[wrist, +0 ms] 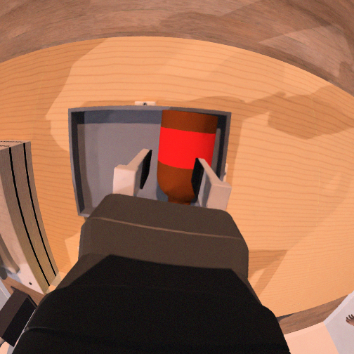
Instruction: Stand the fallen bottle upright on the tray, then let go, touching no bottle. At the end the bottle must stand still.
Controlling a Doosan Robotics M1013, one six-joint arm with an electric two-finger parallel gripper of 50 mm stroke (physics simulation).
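The bottle (187, 147), brown with a red band, lies on its side in the right part of the grey tray (74, 160). Its base is at the tray's far wall and its neck points toward the bottom of the wrist view. The end of the neck is hidden behind the gripper body. My gripper (171, 165) is open, with a wide gap between its fingers. It hangs over the bottle's near half; the right finger covers part of the bottle's right side, and the left finger is over tray floor. No part of the bottle is clamped.
The tray stands on a light wooden table top (280, 200). A small light fitting (145, 103) is at the tray's far wall. A grey slatted block (22, 200) stands at the left. A dark object (16, 316) shows at the lower left.
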